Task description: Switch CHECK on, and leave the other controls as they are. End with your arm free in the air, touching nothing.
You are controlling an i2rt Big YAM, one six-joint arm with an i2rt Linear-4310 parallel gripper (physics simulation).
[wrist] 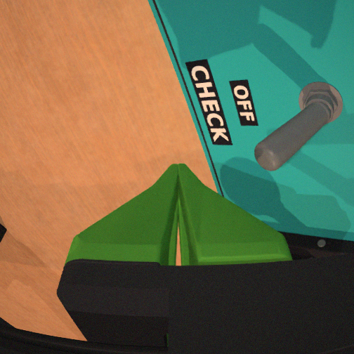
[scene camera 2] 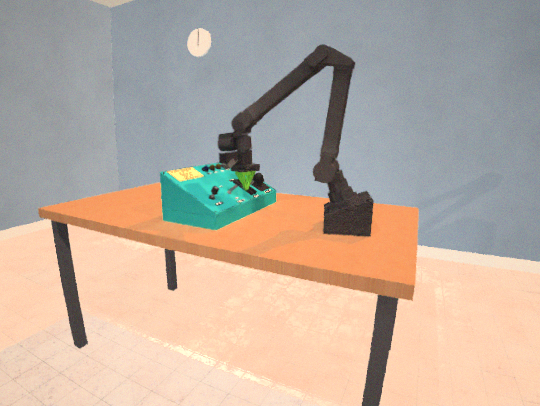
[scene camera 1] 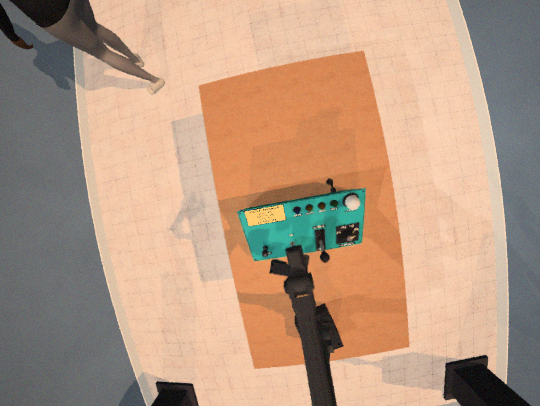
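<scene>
The CHECK toggle is a grey metal lever on the sloped teal panel. In the wrist view it leans toward the panel's front edge, on the side of the OFF label; the CHECK label is beside that. My gripper is shut and empty, its green fingertips together. In the wrist view the tips show left of the lever's end, with a visible gap, near the panel's front edge. Their height above the panel is hard to tell. In scene camera 1 the arm hides the fingers.
A black slide lever and a rotary selector lie right of the toggle; a small black control lies left. A white knob and several dark round controls line the panel's back. A person stands beyond the table.
</scene>
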